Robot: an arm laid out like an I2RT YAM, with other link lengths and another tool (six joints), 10 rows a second.
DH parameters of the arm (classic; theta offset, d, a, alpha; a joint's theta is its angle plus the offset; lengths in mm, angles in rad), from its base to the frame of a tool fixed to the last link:
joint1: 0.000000 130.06 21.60 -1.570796
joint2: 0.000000 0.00 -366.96 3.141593
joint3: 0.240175 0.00 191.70 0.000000
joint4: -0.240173 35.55 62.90 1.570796
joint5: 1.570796 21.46 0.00 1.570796
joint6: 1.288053 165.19 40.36 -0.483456
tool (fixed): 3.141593 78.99 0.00 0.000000
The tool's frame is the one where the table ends.
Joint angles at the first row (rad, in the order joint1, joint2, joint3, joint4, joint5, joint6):
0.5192 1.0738 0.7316 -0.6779 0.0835 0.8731
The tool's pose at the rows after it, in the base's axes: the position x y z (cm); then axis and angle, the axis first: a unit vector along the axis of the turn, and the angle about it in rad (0 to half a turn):
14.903 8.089 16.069 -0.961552 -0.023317 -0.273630 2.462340
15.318 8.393 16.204 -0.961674 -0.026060 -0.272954 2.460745
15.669 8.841 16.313 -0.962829 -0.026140 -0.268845 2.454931
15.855 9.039 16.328 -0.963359 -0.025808 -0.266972 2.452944
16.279 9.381 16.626 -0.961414 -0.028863 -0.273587 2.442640
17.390 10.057 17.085 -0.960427 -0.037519 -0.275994 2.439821
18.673 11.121 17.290 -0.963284 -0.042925 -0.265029 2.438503
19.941 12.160 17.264 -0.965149 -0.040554 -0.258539 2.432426
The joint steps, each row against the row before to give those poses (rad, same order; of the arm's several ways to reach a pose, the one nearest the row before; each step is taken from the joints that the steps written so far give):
0.0007 0.0091 0.0145 -0.0011 0.0055 -0.0117
-0.0004 0.0162 0.0086 0.0086 -0.0030 -0.0051
0.0002 0.0208 0.0102 0.0061 -0.0088 0.0007
-0.0003 0.0105 0.0036 0.0045 -0.0036 0.0005
0.0006 0.0023 0.0042 0.0153 -0.0032 -0.0018
-0.0013 0.0340 0.0264 0.0170 -0.0036 -0.0160
-0.0001 0.0647 0.0403 0.0087 -0.0129 -0.0113
0.0014 0.0565 0.0254 0.0216 -0.0097 0.0058

